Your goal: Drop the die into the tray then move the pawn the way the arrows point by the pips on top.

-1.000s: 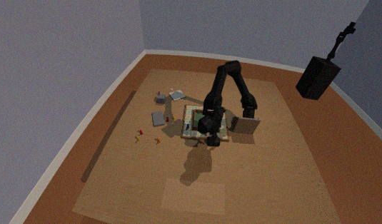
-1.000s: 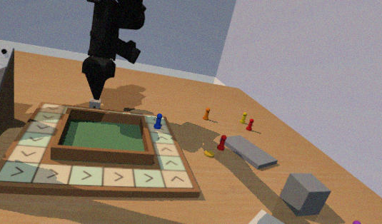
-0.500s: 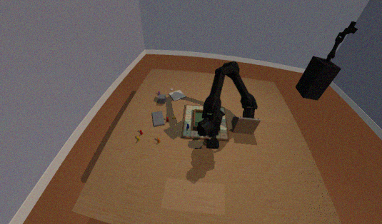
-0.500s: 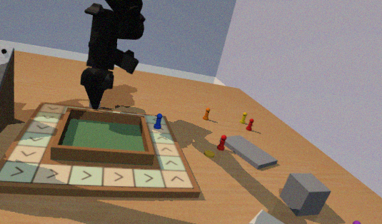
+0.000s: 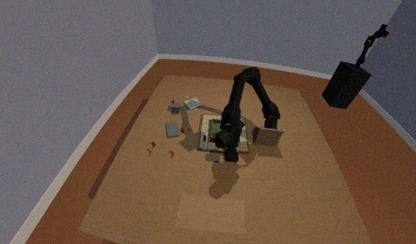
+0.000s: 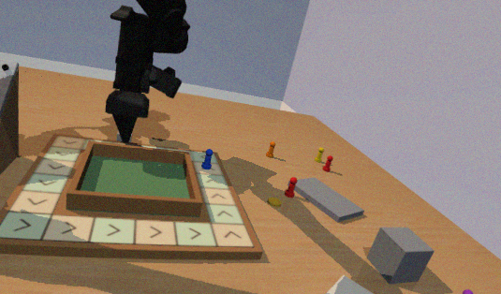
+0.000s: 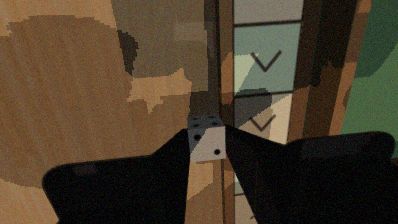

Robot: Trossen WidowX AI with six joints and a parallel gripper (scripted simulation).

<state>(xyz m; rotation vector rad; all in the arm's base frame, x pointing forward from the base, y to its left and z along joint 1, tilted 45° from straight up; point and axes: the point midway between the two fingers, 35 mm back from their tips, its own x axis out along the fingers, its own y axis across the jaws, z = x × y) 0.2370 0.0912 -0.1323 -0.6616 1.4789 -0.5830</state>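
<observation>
The blue pawn is 14 cm ahead of my gripper tip, 8 cm to the right of it and 2 cm above it. From my gripper tip the other things lie so: orange pawn 29 cm ahead, 4 cm to the left; green dice tray 3 cm ahead, 16 cm to the right, 1 cm below; white die right at my gripper tip.
</observation>
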